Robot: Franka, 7 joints.
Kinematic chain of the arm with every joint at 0, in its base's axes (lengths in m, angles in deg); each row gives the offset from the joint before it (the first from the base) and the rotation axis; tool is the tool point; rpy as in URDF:
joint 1: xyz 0 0 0.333 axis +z
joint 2: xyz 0 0 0 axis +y
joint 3: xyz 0 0 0.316 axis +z
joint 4: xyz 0.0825 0 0 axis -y
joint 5: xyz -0.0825 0 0.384 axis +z
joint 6: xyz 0 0 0 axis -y
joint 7: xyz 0.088 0 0 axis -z
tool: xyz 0 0 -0.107 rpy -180 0 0
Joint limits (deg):
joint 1: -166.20..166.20
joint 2: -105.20..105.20
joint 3: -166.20..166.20
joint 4: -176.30..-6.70
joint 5: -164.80..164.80
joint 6: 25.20..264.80
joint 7: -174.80..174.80
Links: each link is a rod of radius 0.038 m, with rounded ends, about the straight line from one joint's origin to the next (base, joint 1, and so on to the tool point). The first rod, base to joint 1, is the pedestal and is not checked.
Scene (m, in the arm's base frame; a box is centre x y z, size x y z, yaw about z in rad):
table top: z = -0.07
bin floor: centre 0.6 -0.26 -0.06 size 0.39 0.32 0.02 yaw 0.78
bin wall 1: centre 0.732 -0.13 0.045 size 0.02 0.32 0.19 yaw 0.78
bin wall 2: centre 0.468 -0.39 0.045 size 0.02 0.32 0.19 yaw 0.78
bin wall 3: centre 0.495 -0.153 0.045 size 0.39 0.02 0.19 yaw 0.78
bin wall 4: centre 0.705 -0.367 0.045 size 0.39 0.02 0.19 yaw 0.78
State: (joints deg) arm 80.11 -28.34 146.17 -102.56 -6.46 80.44 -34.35
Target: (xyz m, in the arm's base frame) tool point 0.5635 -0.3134 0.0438
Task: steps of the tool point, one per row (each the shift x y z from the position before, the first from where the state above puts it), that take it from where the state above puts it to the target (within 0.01 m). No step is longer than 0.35 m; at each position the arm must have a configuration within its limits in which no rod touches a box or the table.
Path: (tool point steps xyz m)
1: -0.1472 0.2037 0.1017
2: -0.0258 0.2627 0.0891
3: 0.1112 0.2534 0.0643
4: 0.2265 0.1764 0.0315
5: 0.2886 0.0503 -0.0050
6: 0.2792 -0.0915 -0.0400
7: 0.2004 -0.2116 -0.0683
8: 0.0732 -0.2793 -0.0861
9: -0.0696 -0.2784 -0.0910
10: 0.0095 -0.0081 -0.1204
11: -0.0095 0.0082 -0.1246

